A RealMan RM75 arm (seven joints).
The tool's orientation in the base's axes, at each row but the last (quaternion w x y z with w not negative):
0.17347 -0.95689 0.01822 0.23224
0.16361 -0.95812 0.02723 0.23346
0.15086 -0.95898 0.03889 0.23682
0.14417 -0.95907 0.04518 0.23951
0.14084 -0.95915 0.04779 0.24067
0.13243 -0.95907 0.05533 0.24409
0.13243 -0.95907 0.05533 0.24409
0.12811 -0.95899 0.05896 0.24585
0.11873 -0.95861 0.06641 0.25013
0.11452 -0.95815 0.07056 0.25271
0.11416 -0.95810 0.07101 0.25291
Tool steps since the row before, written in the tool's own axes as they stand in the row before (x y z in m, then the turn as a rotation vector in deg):
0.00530 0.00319 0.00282 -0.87 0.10 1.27
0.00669 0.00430 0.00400 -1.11 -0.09 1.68
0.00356 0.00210 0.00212 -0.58 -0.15 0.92
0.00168 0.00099 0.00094 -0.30 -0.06 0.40
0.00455 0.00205 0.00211 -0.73 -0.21 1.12
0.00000 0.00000 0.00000 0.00 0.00 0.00
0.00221 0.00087 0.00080 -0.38 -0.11 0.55
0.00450 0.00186 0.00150 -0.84 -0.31 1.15
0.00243 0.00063 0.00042 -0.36 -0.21 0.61
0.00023 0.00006 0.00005 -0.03 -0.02 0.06
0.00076 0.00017 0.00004 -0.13 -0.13 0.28
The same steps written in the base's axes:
0.00312 -0.00179 -0.00577 -1.34 0.30 -0.70
0.00364 -0.00260 -0.00770 -1.71 0.61 -0.87
0.00191 -0.00136 -0.00401 -0.90 0.43 -0.46
0.00091 -0.00069 -0.00184 -0.43 0.18 -0.18
0.00273 -0.00145 -0.00445 -1.11 0.55 -0.55
0.00000 0.00000 0.00000 0.00 0.00 0.00
0.00142 -0.00070 -0.00194 -0.56 0.28 -0.26
0.00291 -0.00160 -0.00386 -1.20 0.66 -0.50
0.00179 -0.00066 -0.00168 -0.56 0.39 -0.30
0.00016 -0.00006 -0.00017 -0.05 0.04 -0.03
0.00060 -0.00021 -0.00045 -0.22 0.21 -0.15

